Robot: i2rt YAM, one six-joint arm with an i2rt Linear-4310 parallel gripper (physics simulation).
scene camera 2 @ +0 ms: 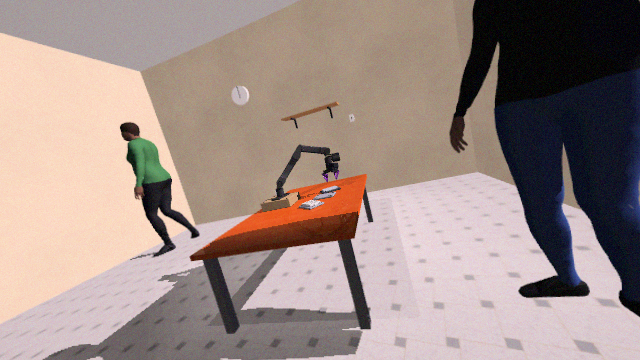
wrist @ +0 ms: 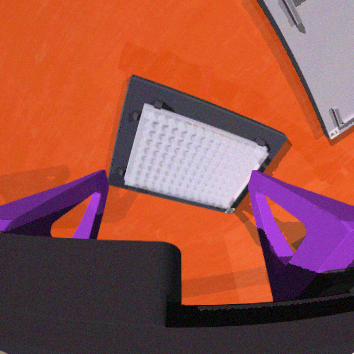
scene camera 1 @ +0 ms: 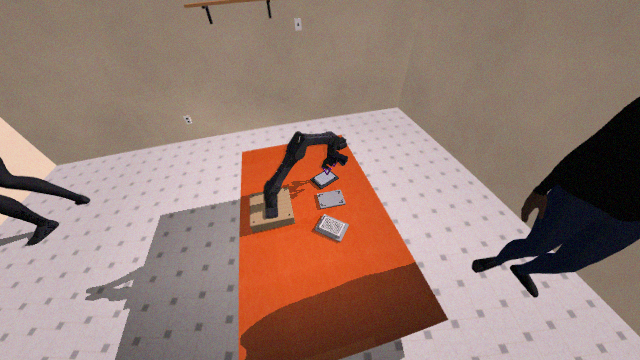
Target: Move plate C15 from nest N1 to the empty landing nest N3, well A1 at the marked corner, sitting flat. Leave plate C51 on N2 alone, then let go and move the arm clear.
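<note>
A white well plate [scene camera 1: 325, 178] [wrist: 185, 160] sits in the dark nest [wrist: 200, 112] at the table's far end; a small pale tag marks that nest's lower right corner in the wrist view. The empty light grey nest N3 [scene camera 1: 330, 199] [wrist: 320, 60] lies beside it, its A1 corner at the lower right in the wrist view. Another white plate [scene camera 1: 332, 226] [scene camera 2: 312, 204] sits on the grey nest nearest scene camera 1. Plate labels are unreadable, so I cannot tell C15 from C51. My gripper [scene camera 1: 327, 171] [scene camera 2: 331, 176] [wrist: 178, 177] is open and empty above the dark nest, fingers either side of its plate in the wrist view.
The arm stands on a wooden base block [scene camera 1: 272, 220] [scene camera 2: 280, 202] at one side of the orange table [scene camera 1: 280, 280] [scene camera 2: 280, 225]. A person in black [scene camera 1: 590, 165] [scene camera 2: 560, 55] stands beside the table, and a person in green [scene camera 2: 150, 162] is farther off.
</note>
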